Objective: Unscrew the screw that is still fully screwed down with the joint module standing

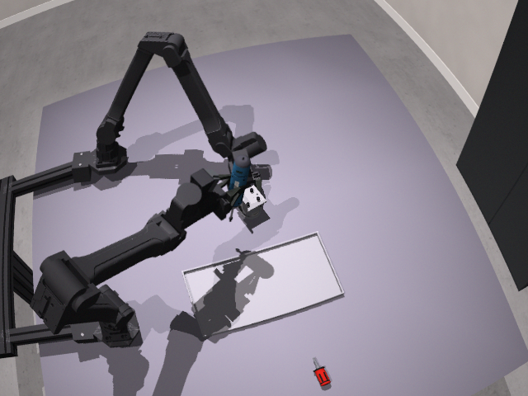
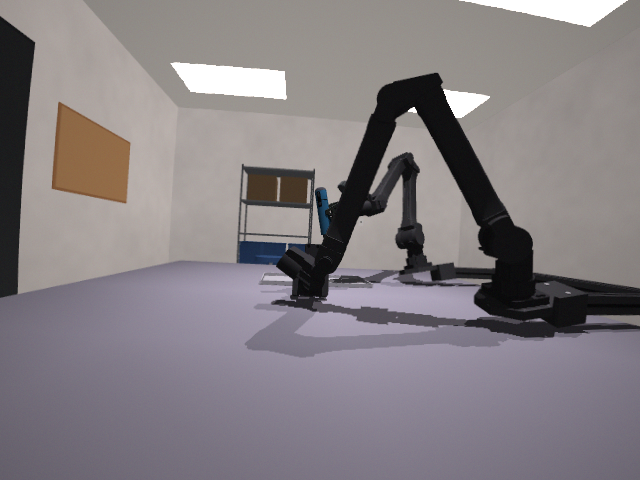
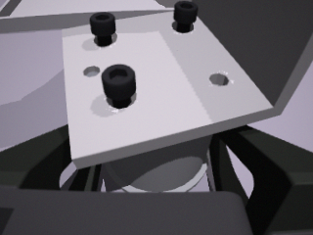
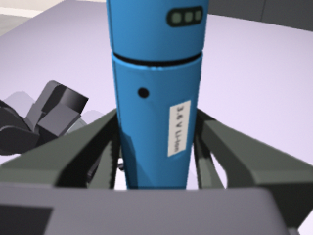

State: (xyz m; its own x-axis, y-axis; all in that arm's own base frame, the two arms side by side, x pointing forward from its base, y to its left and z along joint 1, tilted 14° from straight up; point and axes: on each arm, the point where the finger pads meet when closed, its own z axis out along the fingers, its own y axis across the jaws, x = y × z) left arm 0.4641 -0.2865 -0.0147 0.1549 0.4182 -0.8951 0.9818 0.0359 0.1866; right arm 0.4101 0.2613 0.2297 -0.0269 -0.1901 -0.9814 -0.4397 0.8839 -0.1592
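My left hand is 10 mm below the joint module body. From my left hand the other things lie so: white tray: 260 mm to the right, 20 mm below, 20 mm behind; then white bracket: 50 mm above; then red hand screwdriver: 570 mm to the right, 80 mm ahead, 10 mm below.
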